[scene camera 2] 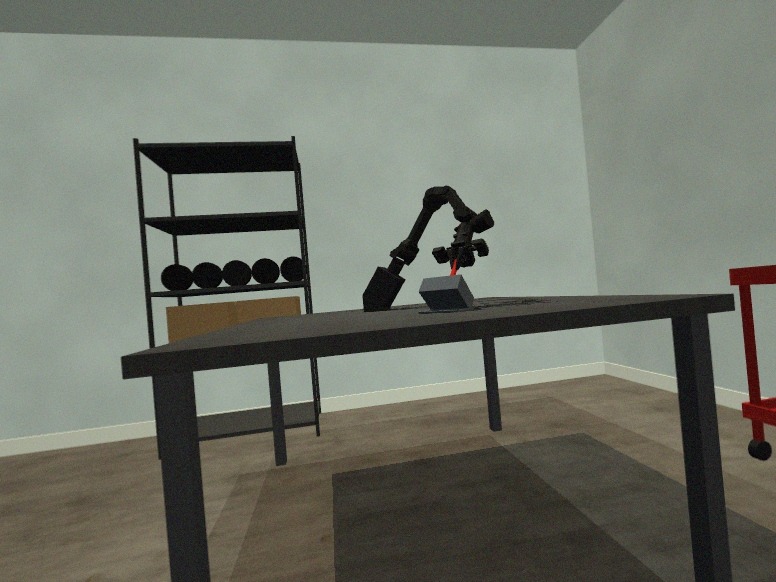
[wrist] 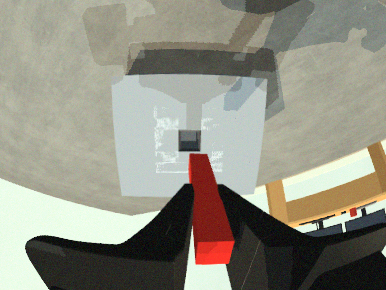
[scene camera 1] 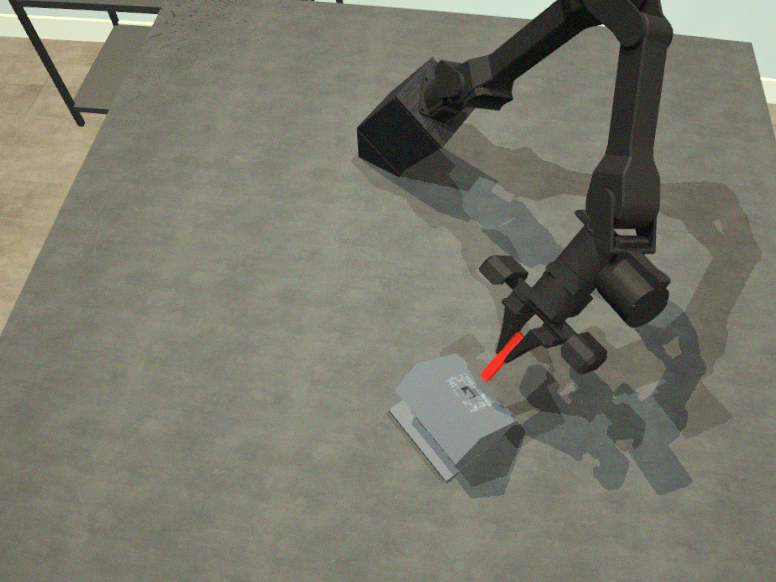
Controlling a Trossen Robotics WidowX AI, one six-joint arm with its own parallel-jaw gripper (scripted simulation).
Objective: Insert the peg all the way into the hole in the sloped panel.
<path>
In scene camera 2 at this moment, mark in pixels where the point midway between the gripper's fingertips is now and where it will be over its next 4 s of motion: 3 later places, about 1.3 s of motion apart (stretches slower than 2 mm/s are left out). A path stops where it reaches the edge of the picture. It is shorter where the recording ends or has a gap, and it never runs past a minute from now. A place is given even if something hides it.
My gripper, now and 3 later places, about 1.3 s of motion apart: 454,269; 451,277; 451,278; 450,280
</path>
